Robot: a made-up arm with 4 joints.
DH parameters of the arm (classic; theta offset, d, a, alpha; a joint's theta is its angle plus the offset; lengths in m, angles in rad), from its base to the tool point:
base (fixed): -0.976 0 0.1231 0
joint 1: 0.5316 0 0.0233 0
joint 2: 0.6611 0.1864 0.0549 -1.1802
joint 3: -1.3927 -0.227 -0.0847 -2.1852
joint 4: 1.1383 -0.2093 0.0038 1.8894
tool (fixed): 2.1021 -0.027 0 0
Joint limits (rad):
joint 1: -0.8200..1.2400
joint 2: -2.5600..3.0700
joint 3: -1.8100..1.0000
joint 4: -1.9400..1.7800
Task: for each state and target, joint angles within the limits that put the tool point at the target. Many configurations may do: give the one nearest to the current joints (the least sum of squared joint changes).
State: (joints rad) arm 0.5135 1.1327 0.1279 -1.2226
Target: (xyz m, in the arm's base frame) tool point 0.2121 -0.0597 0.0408
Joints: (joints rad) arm 1.0555 1.4430 -0.4029 -1.7072
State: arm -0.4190 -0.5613 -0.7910 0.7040
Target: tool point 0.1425 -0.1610 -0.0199
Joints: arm -0.2207 -0.4120 -1.2339 1.4021
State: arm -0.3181 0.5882 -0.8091 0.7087
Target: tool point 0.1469 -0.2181 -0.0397
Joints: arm -0.8200 0.0142 -1.4726 0.0525
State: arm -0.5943 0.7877 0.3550 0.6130
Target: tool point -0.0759 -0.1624 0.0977
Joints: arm -0.8200 0.3094 0.1549 0.7184
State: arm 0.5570 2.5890 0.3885 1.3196
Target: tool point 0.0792 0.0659 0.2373
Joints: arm 0.7847 2.9044 0.9477 1.4526
